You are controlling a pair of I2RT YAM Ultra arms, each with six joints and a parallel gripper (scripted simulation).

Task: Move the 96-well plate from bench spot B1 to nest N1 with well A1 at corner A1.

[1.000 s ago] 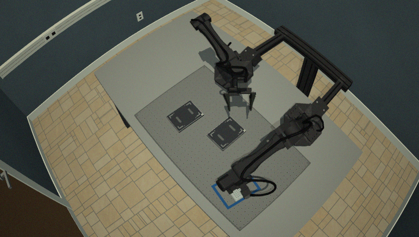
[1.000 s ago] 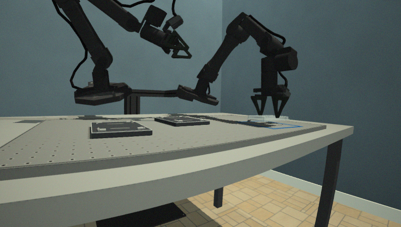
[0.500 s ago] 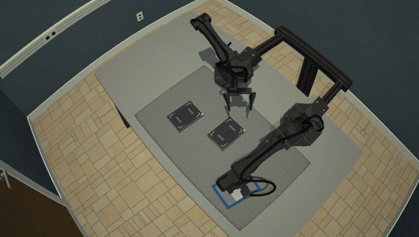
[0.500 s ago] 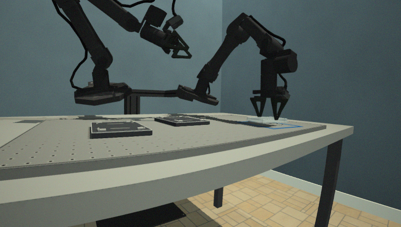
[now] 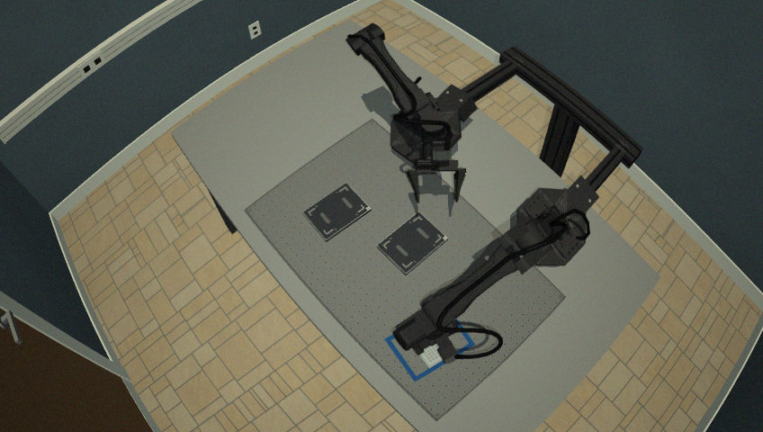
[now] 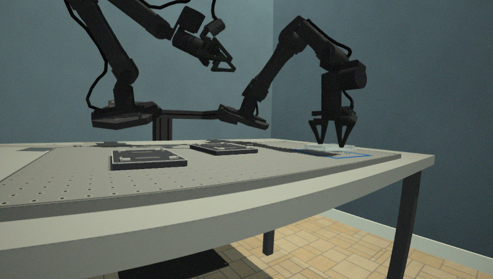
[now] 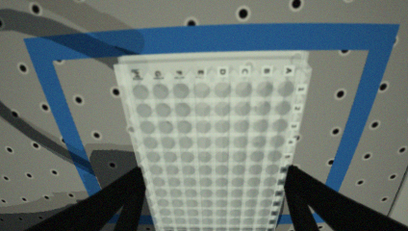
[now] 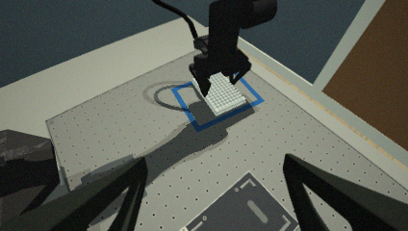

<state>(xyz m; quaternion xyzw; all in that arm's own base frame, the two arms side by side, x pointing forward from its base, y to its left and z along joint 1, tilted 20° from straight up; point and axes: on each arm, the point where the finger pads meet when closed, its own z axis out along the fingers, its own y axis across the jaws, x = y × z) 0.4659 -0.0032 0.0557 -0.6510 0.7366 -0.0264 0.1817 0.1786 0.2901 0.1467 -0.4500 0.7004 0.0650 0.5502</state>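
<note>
Now: left hand 10 mm above the 96-well plate. Round my left hand: A1 label 260 mm behind, 180 mm to the right, 10 mm below.
</note>
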